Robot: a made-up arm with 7 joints.
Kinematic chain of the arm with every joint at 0, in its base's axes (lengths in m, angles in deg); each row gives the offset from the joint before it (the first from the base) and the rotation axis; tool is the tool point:
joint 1: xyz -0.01 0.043 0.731 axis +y
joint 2: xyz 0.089 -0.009 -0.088 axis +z
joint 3: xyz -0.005 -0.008 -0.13 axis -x
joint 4: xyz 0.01 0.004 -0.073 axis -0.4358 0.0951 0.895
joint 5: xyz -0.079 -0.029 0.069 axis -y
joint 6: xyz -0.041 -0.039 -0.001 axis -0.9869 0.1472 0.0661
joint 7: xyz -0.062 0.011 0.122 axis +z
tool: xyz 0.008 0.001 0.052
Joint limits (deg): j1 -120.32..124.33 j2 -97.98..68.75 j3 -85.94..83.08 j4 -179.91..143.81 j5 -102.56..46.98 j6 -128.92..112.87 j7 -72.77..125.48
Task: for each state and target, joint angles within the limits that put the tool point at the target. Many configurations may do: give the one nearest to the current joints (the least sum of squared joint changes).
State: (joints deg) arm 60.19 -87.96 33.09 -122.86 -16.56 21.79 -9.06
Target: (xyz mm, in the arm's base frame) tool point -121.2 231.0 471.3
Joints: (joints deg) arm 73.67 -80.56 47.90 -123.28 -11.67 1.15 -10.02
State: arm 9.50 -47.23 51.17 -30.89 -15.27 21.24 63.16
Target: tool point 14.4 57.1 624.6
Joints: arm 42.74 -45.26 27.94 -38.19 -58.62 20.77 60.42
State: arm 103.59 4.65 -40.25 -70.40 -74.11 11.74 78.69
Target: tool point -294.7 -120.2 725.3
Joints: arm 101.79 7.79 -47.60 -70.58 -83.20 7.94 78.50
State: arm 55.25 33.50 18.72 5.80 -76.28 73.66 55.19
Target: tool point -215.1 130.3 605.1
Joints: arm 56.50 23.65 44.00 9.54 -84.37 72.54 54.90
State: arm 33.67 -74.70 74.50 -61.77 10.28 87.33 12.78
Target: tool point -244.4 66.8 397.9
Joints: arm 51.89 -76.40 78.31 -56.72 6.89 100.92 14.80
